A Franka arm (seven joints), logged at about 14 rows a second.
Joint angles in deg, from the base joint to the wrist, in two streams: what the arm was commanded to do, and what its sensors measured. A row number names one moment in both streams.
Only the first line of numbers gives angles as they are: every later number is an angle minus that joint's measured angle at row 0.
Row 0, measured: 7.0, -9.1, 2.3, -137.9, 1.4, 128.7, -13.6
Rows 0 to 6, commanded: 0.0, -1.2, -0.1, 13.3, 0.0, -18.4, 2.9; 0.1, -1.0, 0.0, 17.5, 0.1, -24.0, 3.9; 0.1, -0.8, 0.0, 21.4, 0.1, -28.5, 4.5; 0.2, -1.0, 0.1, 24.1, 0.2, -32.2, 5.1; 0.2, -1.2, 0.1, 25.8, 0.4, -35.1, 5.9; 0.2, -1.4, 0.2, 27.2, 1.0, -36.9, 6.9; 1.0, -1.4, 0.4, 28.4, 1.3, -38.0, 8.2
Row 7, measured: 0.0, -2.3, 0.0, 23.5, 0.2, -32.8, 4.8
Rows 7 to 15, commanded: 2.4, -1.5, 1.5, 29.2, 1.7, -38.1, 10.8; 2.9, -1.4, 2.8, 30.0, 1.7, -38.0, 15.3; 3.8, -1.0, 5.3, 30.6, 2.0, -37.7, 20.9; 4.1, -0.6, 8.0, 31.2, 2.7, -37.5, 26.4; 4.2, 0.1, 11.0, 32.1, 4.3, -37.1, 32.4; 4.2, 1.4, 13.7, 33.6, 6.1, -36.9, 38.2; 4.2, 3.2, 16.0, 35.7, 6.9, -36.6, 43.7; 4.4, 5.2, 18.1, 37.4, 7.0, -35.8, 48.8; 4.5, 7.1, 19.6, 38.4, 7.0, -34.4, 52.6
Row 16, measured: 4.8, 0.4, 15.9, 32.0, 5.3, -35.7, 41.7
